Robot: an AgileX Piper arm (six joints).
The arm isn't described. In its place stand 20 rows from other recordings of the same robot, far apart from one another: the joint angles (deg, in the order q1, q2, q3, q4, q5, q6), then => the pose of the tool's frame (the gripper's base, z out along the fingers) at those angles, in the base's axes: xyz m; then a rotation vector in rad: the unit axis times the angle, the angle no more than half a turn.
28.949 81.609 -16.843 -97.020 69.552 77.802 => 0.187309, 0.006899, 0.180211, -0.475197, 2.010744, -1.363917
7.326 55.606 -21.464 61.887 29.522 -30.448 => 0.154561, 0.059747, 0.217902, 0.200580, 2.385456, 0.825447
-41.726 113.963 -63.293 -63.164 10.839 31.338 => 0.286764, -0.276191, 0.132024, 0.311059, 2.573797, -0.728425
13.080 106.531 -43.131 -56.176 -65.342 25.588 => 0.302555, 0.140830, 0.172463, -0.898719, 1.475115, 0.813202
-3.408 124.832 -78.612 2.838 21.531 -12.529 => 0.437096, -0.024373, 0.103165, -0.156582, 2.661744, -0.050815
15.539 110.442 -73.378 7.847 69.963 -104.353 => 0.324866, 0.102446, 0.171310, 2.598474, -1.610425, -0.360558
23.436 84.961 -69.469 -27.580 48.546 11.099 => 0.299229, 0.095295, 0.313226, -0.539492, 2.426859, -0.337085
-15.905 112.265 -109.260 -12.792 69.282 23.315 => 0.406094, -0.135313, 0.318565, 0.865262, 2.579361, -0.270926
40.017 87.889 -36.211 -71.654 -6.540 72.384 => 0.208579, 0.187969, 0.175743, -0.853597, 2.236976, 0.470987
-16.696 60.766 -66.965 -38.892 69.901 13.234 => 0.158031, -0.103416, 0.399365, 0.572151, 2.413809, -0.926991
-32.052 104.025 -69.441 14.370 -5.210 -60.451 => 0.352831, -0.223338, 0.245149, -0.244076, 2.100511, -0.875562
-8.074 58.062 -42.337 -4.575 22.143 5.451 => 0.207821, -0.032244, 0.308718, 0.191137, 2.136310, -0.102160
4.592 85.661 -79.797 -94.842 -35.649 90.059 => 0.336736, 0.080063, 0.420103, -0.613905, 1.536996, 0.491206
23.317 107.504 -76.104 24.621 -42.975 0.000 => 0.415073, 0.150763, 0.309798, 0.190350, 1.338007, 0.426043
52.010 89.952 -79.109 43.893 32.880 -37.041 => 0.196111, 0.306747, 0.358560, -1.154905, 1.892996, 0.951041
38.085 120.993 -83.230 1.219 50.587 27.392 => 0.323213, 0.255195, 0.137599, -0.265221, 3.039521, 0.117908
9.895 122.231 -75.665 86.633 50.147 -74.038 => 0.408045, 0.141971, 0.149594, -0.415052, 2.267673, 1.205021
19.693 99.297 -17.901 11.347 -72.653 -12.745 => 0.244167, 0.069239, 0.150559, -0.269769, 1.618279, -0.016622
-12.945 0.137 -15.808 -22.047 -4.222 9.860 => 0.027136, -0.003657, 0.309202, -0.016587, 1.149480, -0.373032
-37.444 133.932 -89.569 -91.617 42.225 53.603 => 0.347686, -0.343246, 0.116126, 0.436813, 2.448621, -1.478916
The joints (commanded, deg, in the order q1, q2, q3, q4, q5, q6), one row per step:
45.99 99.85 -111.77 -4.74 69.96 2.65
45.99 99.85 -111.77 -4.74 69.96 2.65
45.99 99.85 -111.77 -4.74 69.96 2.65
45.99 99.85 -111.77 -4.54 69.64 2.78
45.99 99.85 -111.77 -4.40 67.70 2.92
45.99 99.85 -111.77 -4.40 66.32 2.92
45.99 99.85 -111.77 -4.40 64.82 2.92
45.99 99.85 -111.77 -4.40 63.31 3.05
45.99 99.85 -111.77 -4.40 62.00 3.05
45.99 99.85 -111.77 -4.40 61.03 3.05
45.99 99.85 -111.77 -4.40 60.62 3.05
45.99 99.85 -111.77 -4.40 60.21 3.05
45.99 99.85 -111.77 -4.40 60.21 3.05
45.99 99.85 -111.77 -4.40 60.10 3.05
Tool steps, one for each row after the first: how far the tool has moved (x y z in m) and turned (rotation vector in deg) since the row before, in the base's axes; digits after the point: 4 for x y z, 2 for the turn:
0.0000 0.0000 0.0000 0.00 0.00 0.00
0.0000 0.0000 0.0000 0.00 0.00 0.00
0.0001 0.0005 0.0003 0.42 -0.04 -0.02
0.0015 0.0019 0.0019 1.52 -1.22 0.08
0.0011 0.0013 0.0014 0.97 -0.98 0.10
0.0012 0.0013 0.0016 1.05 -1.06 0.11
0.0012 0.0013 0.0016 1.13 -1.01 0.02
0.0010 0.0011 0.0014 0.92 -0.93 0.10
0.0007 0.0008 0.0011 0.68 -0.69 0.07
0.0003 0.0003 0.0005 0.29 -0.29 0.03
0.0003 0.0003 0.0005 0.29 -0.29 0.03
0.0000 0.0000 0.0000 0.00 0.00 0.00
0.0001 0.0001 0.0001 0.08 -0.08 0.01

